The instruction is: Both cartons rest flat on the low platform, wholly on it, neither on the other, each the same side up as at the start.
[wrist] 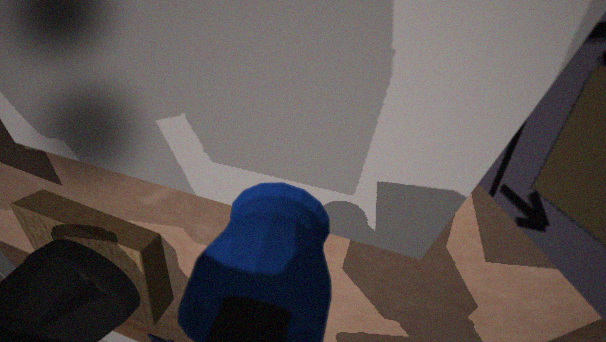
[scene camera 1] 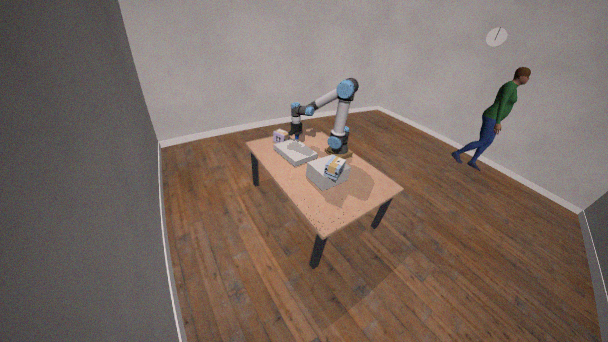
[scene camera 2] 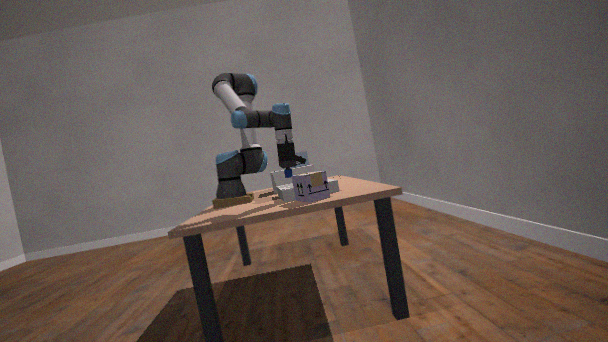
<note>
My suction cup [wrist: 272, 250] carries nothing. The cup is 13 cm from the middle of a low grey platform [scene camera 1: 294, 151]. Further things: a tall grey block [scene camera 1: 315, 169] and a carton [scene camera 2: 313, 186].
The low grey platform shows as well in the wrist view [wrist: 390, 121]. The wrist view misses the tall grey block: it is out of frame.
</note>
